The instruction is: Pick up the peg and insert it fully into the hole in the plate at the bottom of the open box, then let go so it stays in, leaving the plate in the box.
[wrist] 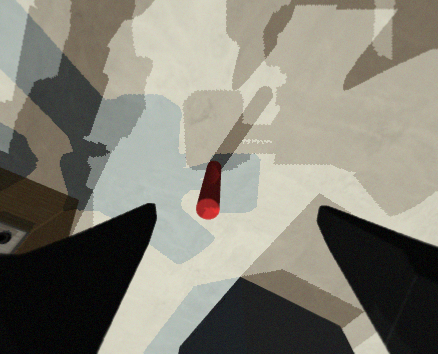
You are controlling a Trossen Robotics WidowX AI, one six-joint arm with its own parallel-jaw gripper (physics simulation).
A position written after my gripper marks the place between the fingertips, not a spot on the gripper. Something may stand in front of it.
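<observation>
Here is my gripper (236, 212). I can also see a red peg (208, 205).
</observation>
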